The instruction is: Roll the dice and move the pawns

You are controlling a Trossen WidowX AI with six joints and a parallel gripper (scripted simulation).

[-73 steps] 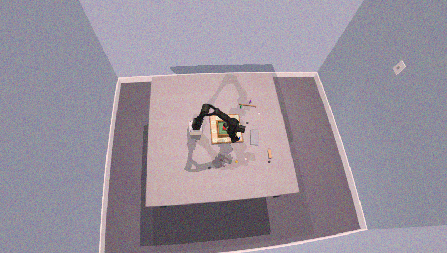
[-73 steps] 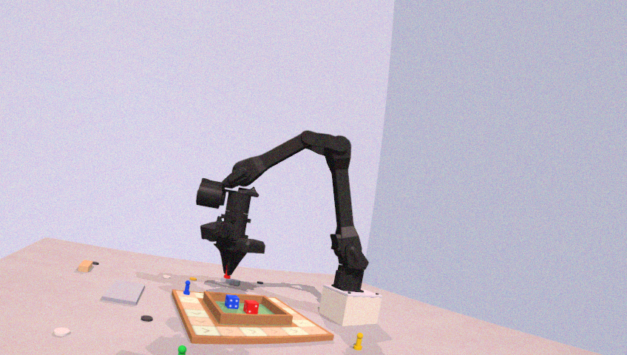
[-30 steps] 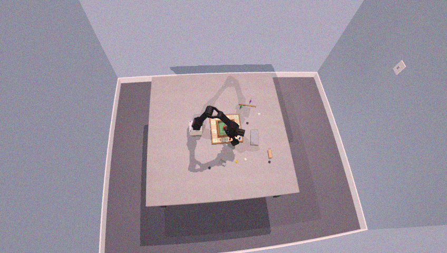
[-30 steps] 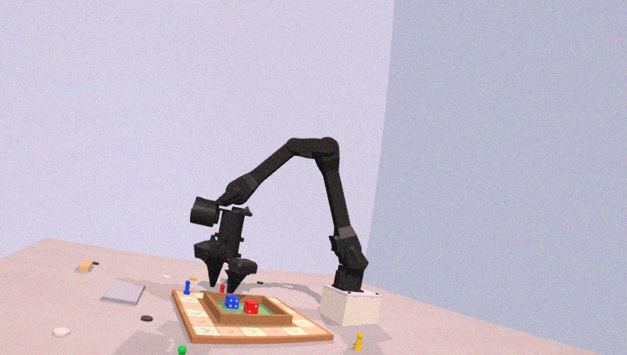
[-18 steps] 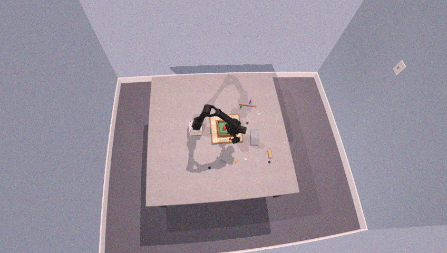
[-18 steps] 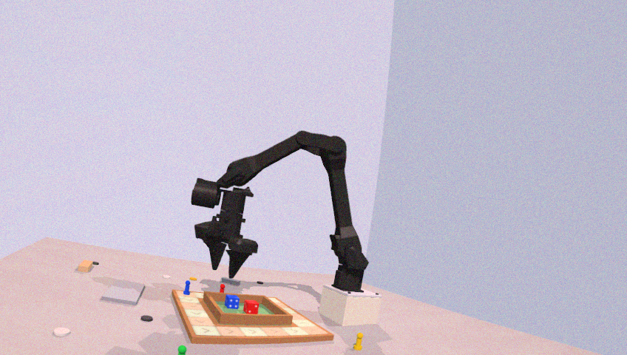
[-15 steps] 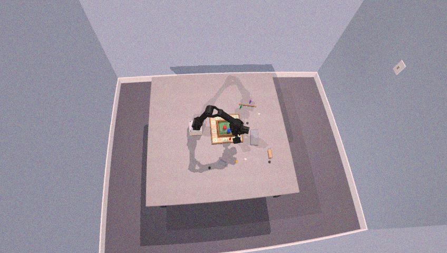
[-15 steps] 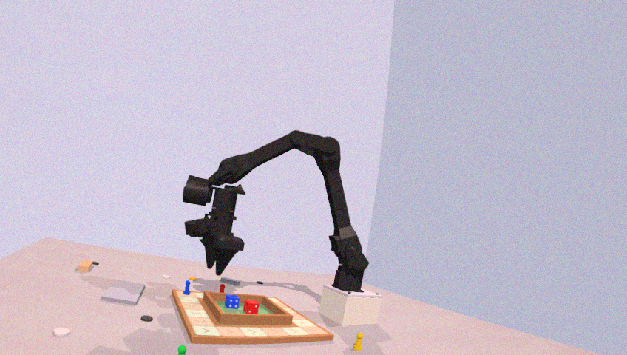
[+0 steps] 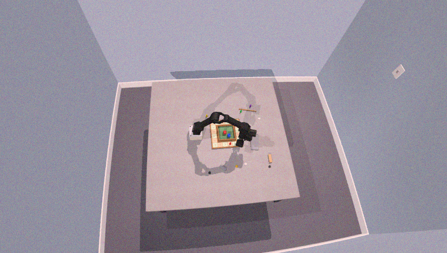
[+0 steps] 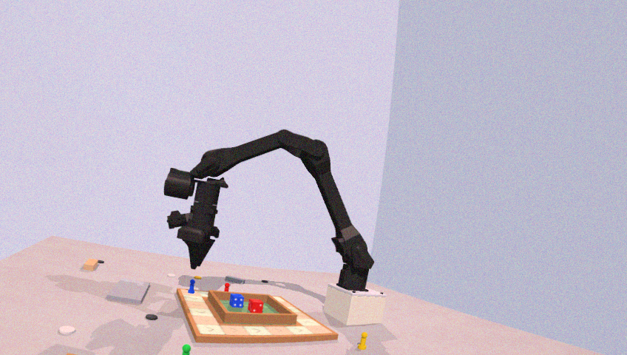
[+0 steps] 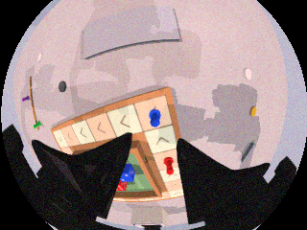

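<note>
Now: gripper tip 5 cm above the blue pawn. Round my gripper tip: grey slab: 14 cm ahead, 7 cm below, 2 cm to the left; red pawn: 9 cm behind, 5 cm below, 1 cm to the right; small grey block: 23 cm to the right, 15 cm behind, 7 cm below.
</note>
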